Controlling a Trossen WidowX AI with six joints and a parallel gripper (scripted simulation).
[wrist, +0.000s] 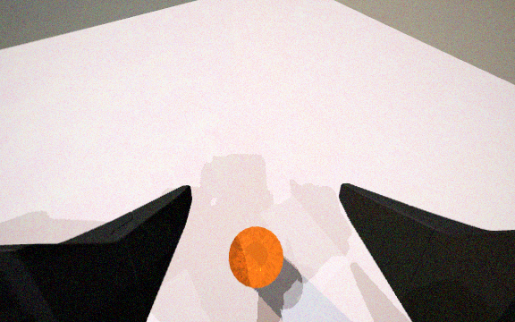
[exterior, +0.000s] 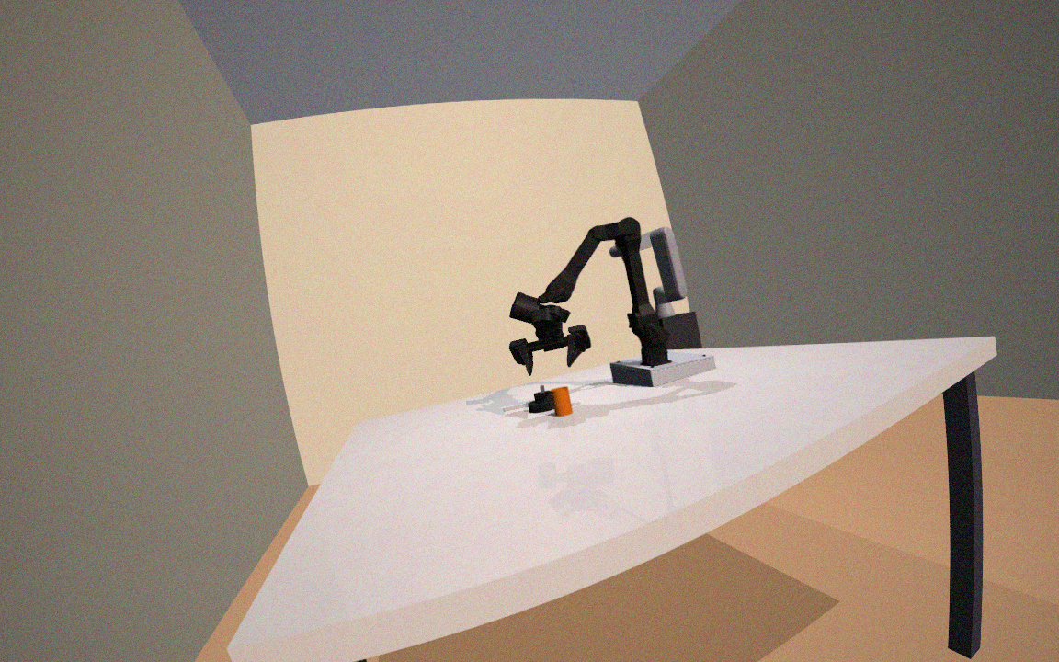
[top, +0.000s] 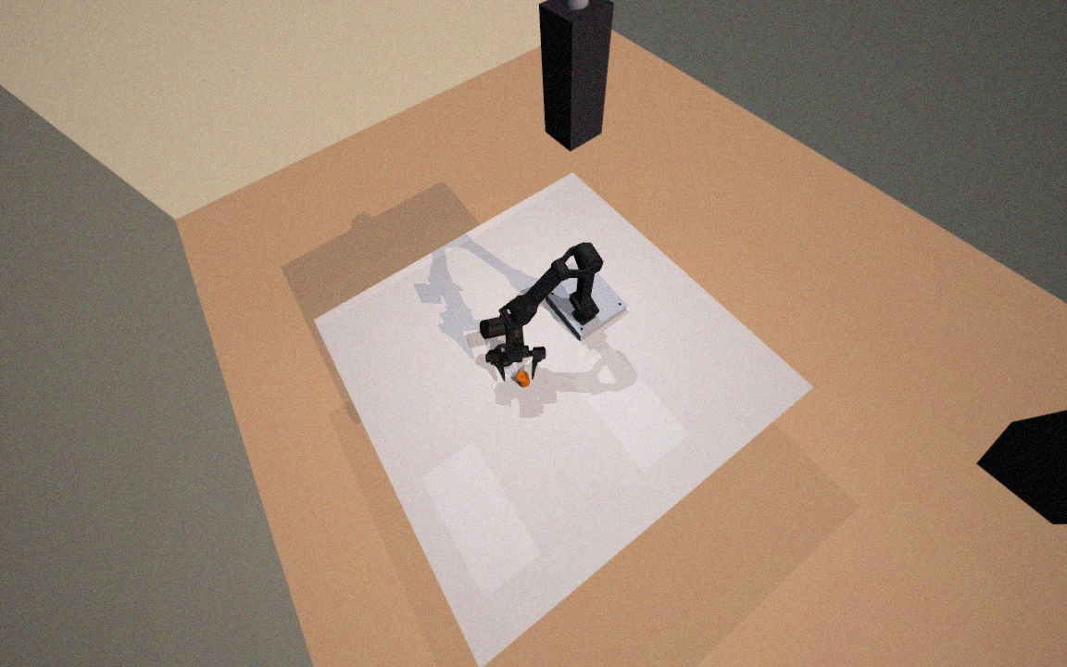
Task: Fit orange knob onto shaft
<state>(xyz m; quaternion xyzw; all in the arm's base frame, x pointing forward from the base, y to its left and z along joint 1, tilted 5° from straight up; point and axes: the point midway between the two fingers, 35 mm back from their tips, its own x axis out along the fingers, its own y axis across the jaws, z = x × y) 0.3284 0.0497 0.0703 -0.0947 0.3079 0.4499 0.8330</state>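
Right now my gripper tip is 7 cm above the orange knob, 2 cm to the left of it and 2 cm past it. The rest, counted from my gripper tip: dark round pedestal: 14 cm to the right, 8 cm below, 3 cm behind.
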